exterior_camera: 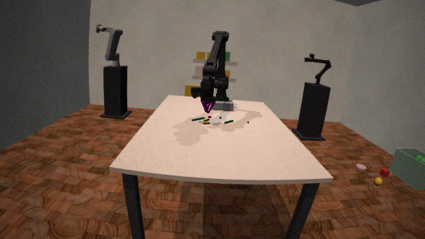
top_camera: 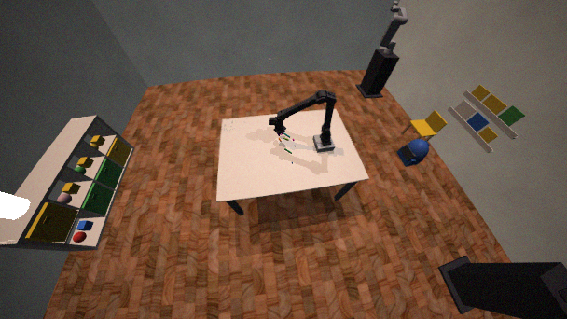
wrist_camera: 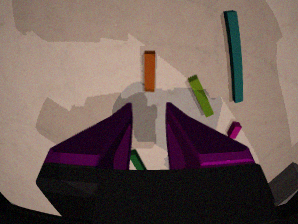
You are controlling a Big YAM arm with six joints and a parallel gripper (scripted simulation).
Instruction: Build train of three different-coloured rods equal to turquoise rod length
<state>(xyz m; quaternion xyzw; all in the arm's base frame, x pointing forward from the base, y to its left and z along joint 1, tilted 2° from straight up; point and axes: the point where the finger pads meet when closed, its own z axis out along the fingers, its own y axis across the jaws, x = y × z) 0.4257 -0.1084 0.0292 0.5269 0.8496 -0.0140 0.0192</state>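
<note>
Now: hand 80 mm above the orange rod. Also, from my hand: magenta rod (130 mm behind, 80 mm below, 20 mm to the left); lime rod (80 mm below, 60 mm behind); turquoise rod (80 mm below, 70 mm behind, 50 mm to the right).
</note>
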